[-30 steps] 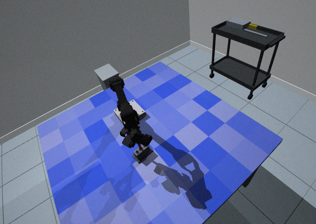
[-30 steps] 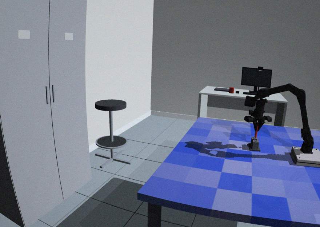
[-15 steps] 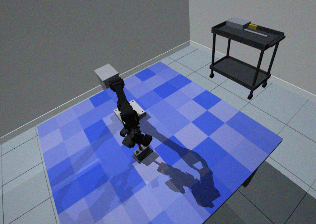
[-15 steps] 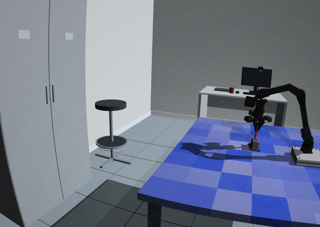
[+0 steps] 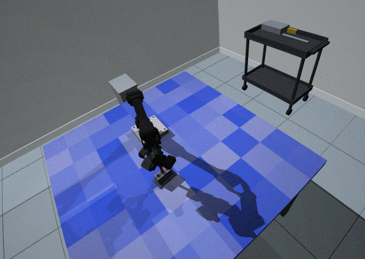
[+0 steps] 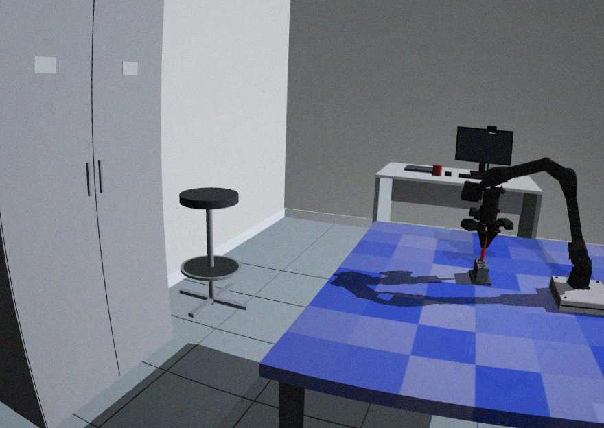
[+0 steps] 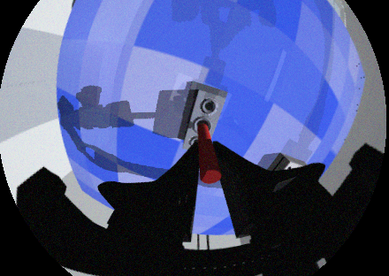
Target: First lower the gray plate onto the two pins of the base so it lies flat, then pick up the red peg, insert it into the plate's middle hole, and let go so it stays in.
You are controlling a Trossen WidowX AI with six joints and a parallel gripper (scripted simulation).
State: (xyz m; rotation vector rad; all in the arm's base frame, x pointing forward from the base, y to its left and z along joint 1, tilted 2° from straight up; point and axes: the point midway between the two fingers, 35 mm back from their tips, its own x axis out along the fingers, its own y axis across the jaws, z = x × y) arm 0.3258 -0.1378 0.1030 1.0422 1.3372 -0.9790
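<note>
Now: the gray plate 7 cm below my gripper tip. From my gripper tip the other things lie so: gray base: 11 cm below; then red peg: right at my gripper tip.
</note>
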